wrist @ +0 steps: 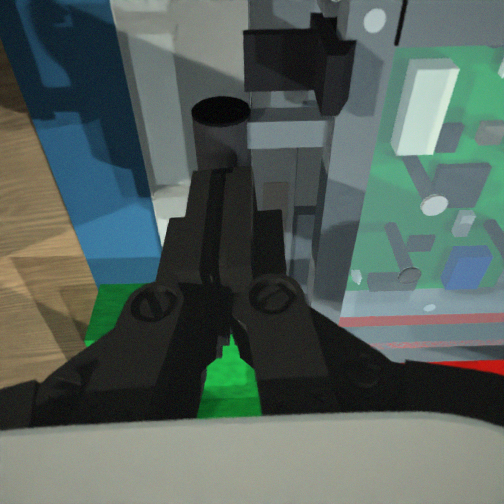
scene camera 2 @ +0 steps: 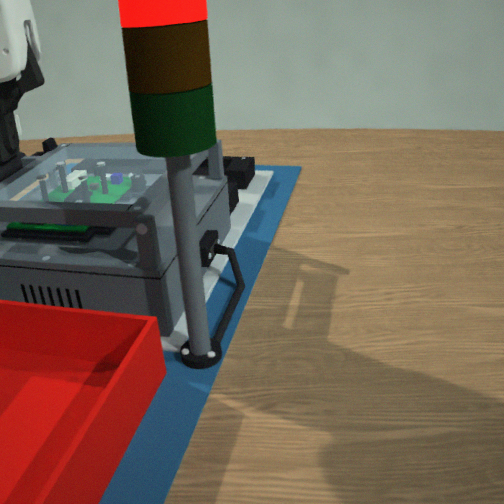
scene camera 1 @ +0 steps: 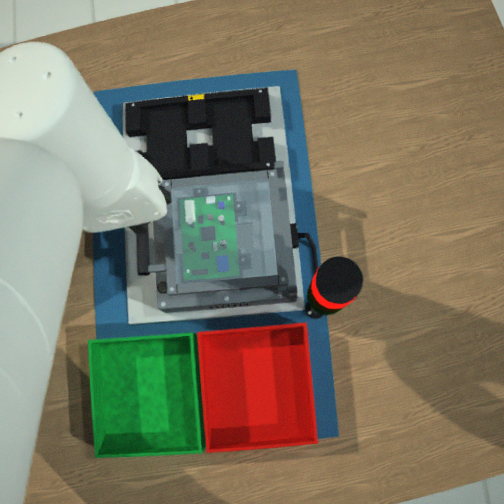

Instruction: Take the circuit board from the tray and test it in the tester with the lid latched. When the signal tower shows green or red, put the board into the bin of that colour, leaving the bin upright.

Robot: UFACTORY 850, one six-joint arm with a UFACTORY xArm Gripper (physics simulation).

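Note:
The green circuit board (scene camera 1: 209,237) lies inside the grey tester (scene camera 1: 225,300) under its closed transparent lid (scene camera 1: 225,230). The board also shows in the wrist view (wrist: 440,175). The signal tower (scene camera 1: 335,286) stands at the tester's right front corner, and its top lamp (scene camera 2: 162,12) glows red. My gripper (wrist: 220,175) is shut and empty at the tester's left side. Its fingertips are at a dark round latch handle (wrist: 220,125); I cannot tell whether they touch it. In the overhead view the arm hides the gripper. The red bin (scene camera 1: 257,387) and green bin (scene camera 1: 145,395) stand upright.
The empty black tray (scene camera 1: 200,132) sits behind the tester on the blue mat (scene camera 1: 310,200). A black cable (scene camera 2: 230,285) loops from the tester to the tower base. The large white arm (scene camera 1: 50,200) covers the left side of the overhead view.

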